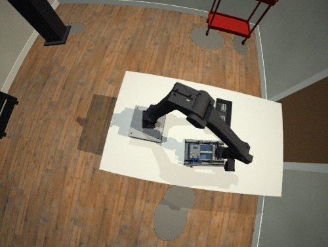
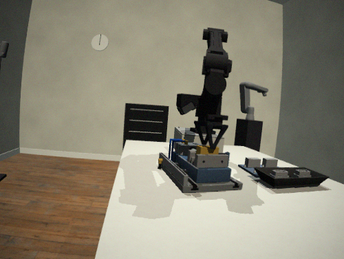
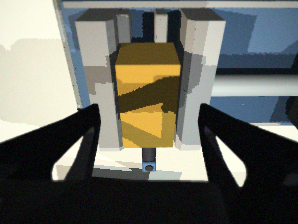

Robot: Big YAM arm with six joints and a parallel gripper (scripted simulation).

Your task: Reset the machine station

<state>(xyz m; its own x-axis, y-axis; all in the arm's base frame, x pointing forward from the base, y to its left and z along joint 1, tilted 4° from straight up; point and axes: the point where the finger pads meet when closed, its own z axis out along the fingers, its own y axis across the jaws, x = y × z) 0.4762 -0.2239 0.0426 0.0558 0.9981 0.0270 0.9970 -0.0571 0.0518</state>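
The yellow brass blank lies 2 cm below my hand. The rest, counted from my hand: light cylinder (9 cm behind, 1 cm to the left, 4 cm below); then vise (7 cm behind, 1 cm to the left, 8 cm below); then dark rod (5 cm to the left, 3 cm below).
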